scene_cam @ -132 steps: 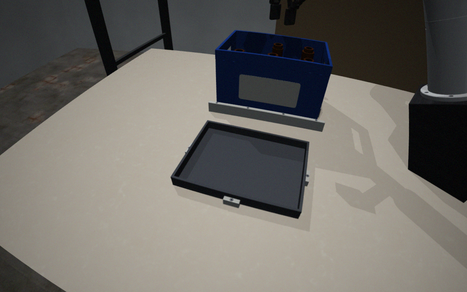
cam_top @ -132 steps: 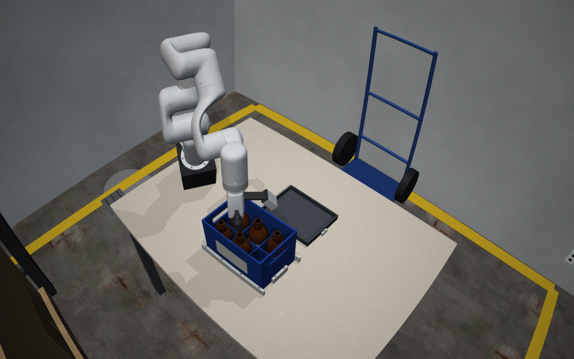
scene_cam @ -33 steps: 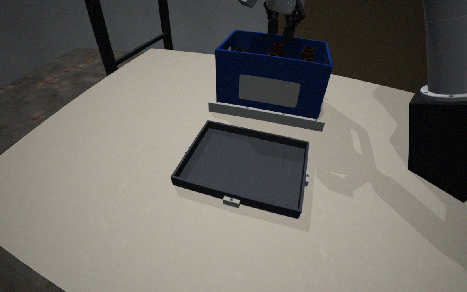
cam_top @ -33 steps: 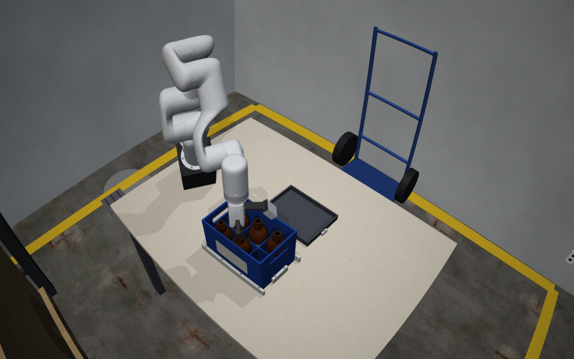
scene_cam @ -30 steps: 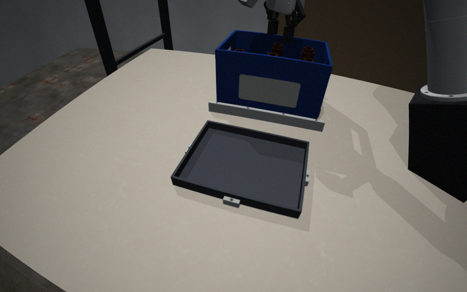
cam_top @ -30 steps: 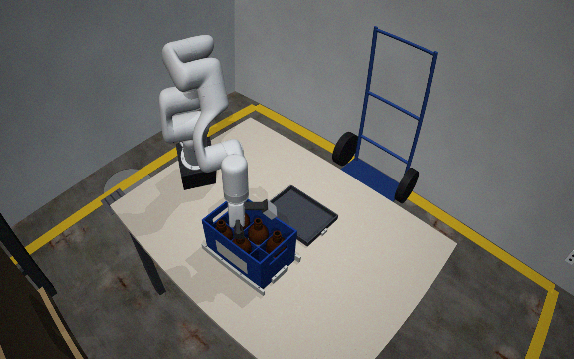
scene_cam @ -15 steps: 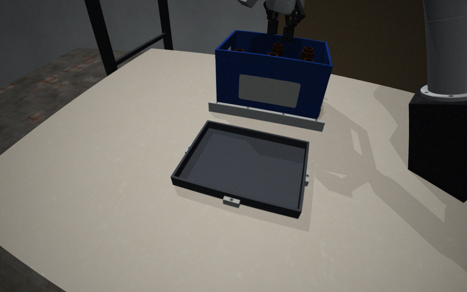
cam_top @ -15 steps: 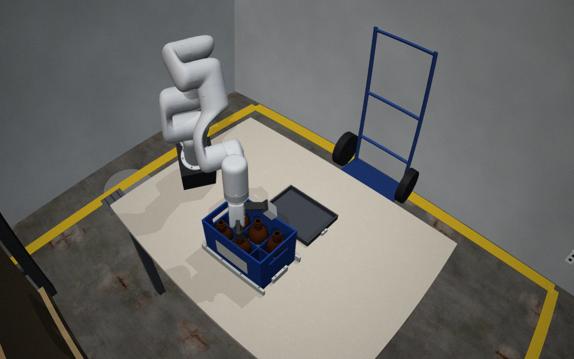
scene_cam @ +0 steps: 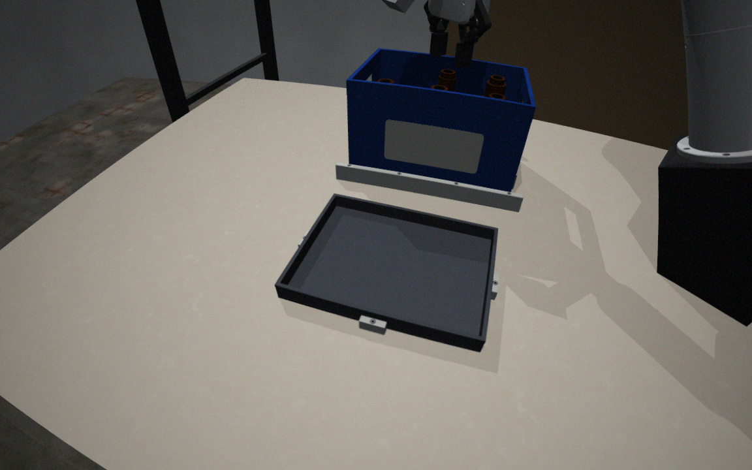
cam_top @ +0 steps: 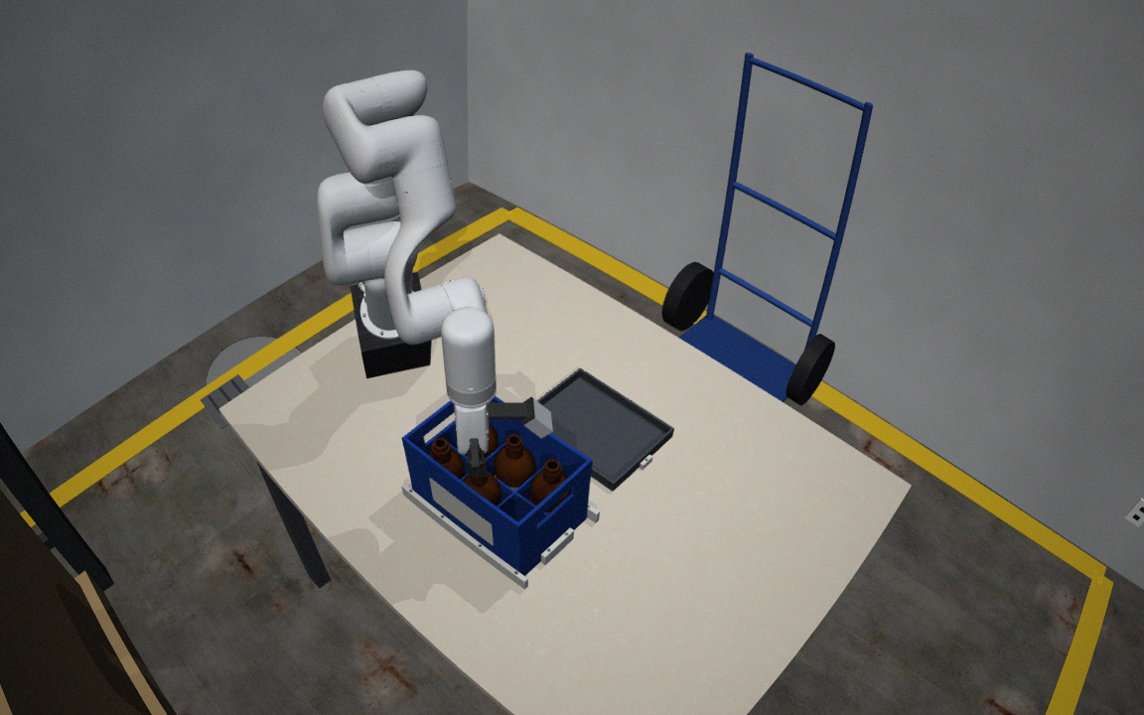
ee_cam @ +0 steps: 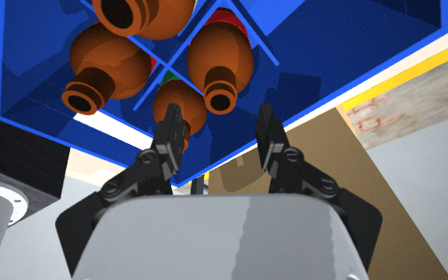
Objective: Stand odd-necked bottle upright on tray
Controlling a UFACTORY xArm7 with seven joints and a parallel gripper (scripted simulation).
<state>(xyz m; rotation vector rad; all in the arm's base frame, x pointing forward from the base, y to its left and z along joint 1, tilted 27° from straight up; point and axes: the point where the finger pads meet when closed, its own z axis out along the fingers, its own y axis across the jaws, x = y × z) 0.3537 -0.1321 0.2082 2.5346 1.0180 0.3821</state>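
The crate is 40 mm to the left of my hand and 120 mm below it. From my hand the other things lie so: dark grey tray 40 mm ahead, 310 mm to the left, 190 mm below; then glass bottle 80 mm behind, 110 mm below.
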